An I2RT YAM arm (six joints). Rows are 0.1 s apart.
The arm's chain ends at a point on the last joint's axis. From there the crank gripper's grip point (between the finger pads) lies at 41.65 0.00 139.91 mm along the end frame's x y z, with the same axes.
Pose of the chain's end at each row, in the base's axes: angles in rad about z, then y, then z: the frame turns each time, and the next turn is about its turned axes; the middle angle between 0 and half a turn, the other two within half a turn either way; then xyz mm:
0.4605 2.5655 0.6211 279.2 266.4 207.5
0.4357 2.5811 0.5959 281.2 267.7 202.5
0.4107 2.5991 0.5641 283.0 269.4 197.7
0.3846 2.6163 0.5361 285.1 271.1 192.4
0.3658 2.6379 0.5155 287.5 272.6 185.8
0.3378 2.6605 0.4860 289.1 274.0 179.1
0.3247 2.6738 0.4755 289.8 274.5 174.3
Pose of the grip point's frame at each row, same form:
0.4605 2.5655 0.6211 311.3 309.4 71.7
0.4357 2.5811 0.5959 312.3 308.0 65.7
0.4107 2.5991 0.5641 312.7 306.6 59.7
0.3846 2.6163 0.5361 313.4 305.5 53.4
0.3658 2.6379 0.5155 313.6 304.6 45.8
0.3378 2.6605 0.4860 312.9 303.0 38.0
0.3247 2.6738 0.4755 312.2 302.2 32.7

